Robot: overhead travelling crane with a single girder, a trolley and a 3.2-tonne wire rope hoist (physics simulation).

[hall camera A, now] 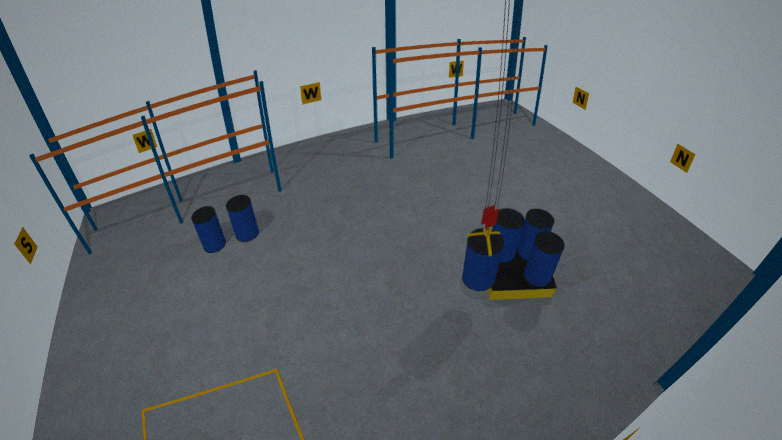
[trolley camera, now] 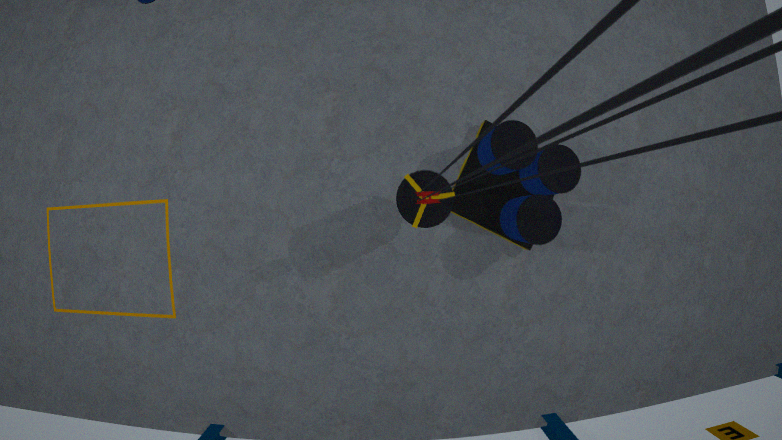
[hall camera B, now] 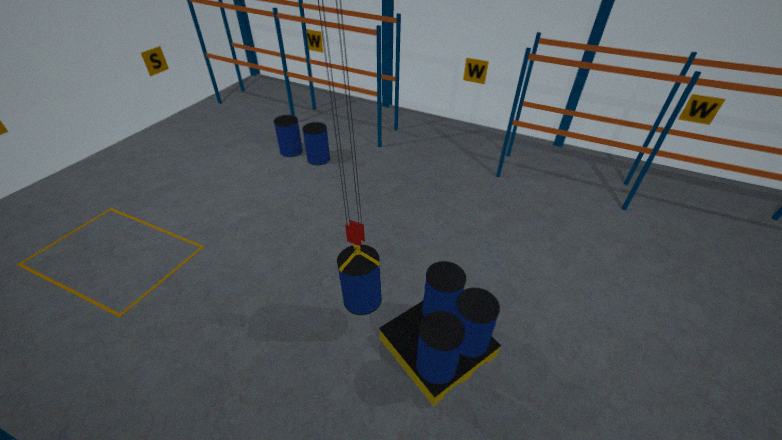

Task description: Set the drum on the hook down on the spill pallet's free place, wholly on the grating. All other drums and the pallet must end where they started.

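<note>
My gripper [hall camera A: 487, 235] [hall camera B: 358, 252] [trolley camera: 425, 197], a yellow three-armed grab under the red hook block, is shut on a blue drum [hall camera A: 480, 269] [hall camera B: 360, 292] [trolley camera: 407, 203] with a black lid. The drum hangs upright in the air. In the trolley view it covers the left corner of the spill pallet [hall camera A: 522, 294] [hall camera B: 399, 331] [trolley camera: 478, 202]; in hall camera B it hangs up and left of the pallet. Three blue drums stand on the black grating: one [hall camera A: 509, 238] [hall camera B: 444, 290] [trolley camera: 514, 145], another [hall camera A: 538, 221] [hall camera B: 476, 322] [trolley camera: 558, 168] and a third [hall camera A: 544, 259] [hall camera B: 439, 352] [trolley camera: 538, 220]. Bare grating shows on the pallet's side towards the hanging drum.
Two more blue drums, one [hall camera A: 208, 229] [hall camera B: 288, 136] and another [hall camera A: 242, 218] [hall camera B: 317, 143], stand near the left rack [hall camera A: 275, 164] [hall camera B: 379, 82]. A second rack [hall camera A: 476, 93] [hall camera B: 661, 139] stands along the W wall. A yellow rectangle [hall camera A: 210, 389] [hall camera B: 156, 228] [trolley camera: 107, 204] is marked on the floor.
</note>
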